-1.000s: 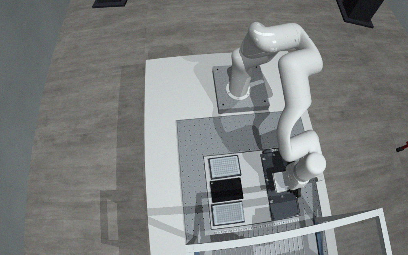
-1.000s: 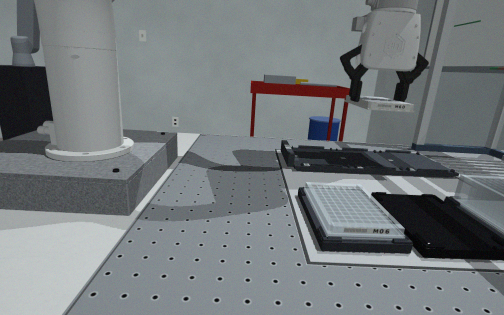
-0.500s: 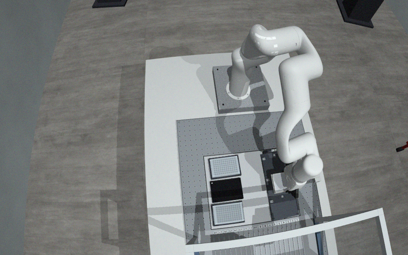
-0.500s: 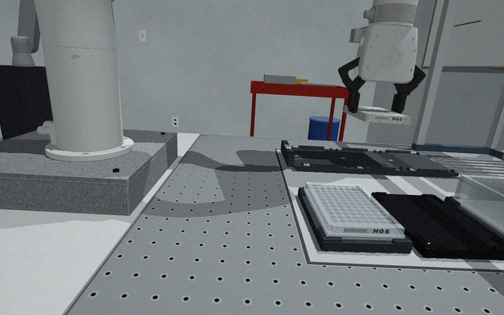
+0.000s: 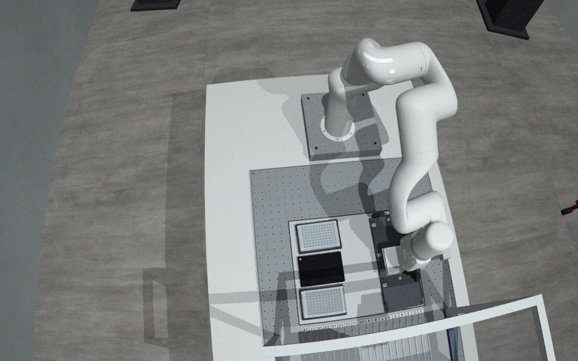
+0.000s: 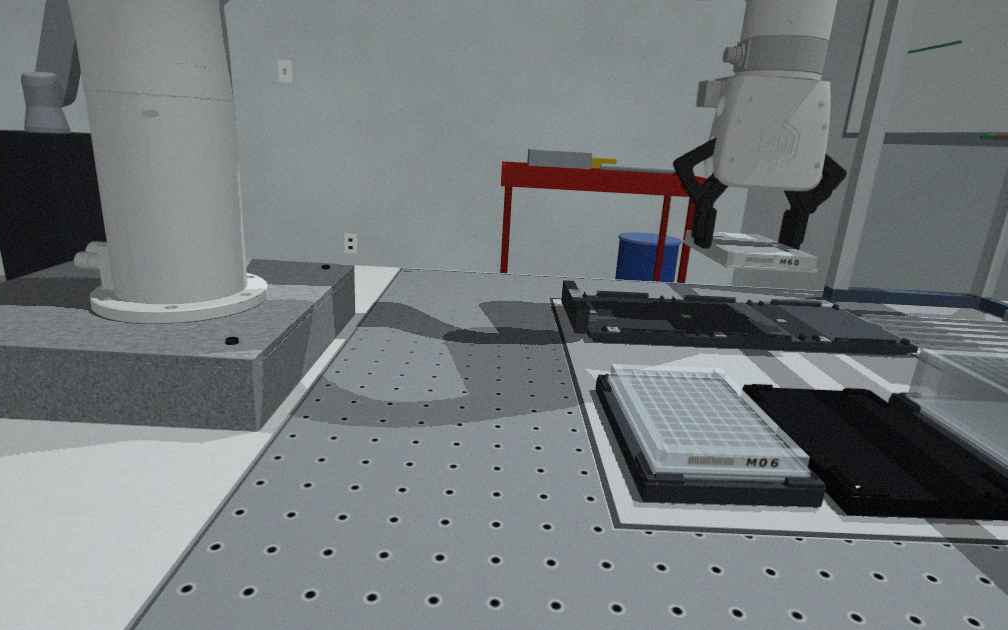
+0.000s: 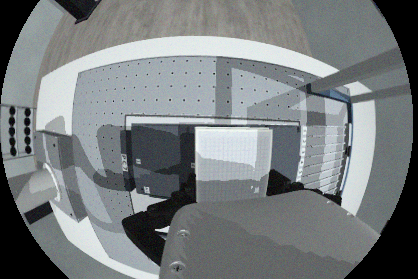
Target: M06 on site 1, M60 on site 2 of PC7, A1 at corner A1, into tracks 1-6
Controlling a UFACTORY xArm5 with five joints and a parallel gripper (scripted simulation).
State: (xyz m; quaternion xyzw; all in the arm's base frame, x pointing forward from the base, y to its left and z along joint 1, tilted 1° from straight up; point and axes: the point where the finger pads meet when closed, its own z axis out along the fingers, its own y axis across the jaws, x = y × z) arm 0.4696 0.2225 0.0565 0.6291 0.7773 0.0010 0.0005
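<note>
My hand is 8 cm above the plate carrier PC7 and 1 cm past it. Also, from my hand: plate nest S1 (27 cm to the right, 9 cm below, 7 cm behind); plate M06 (27 cm to the right, 8 cm below, 7 cm behind); plate nest S2 (25 cm to the right, 9 cm below, 4 cm ahead).
</note>
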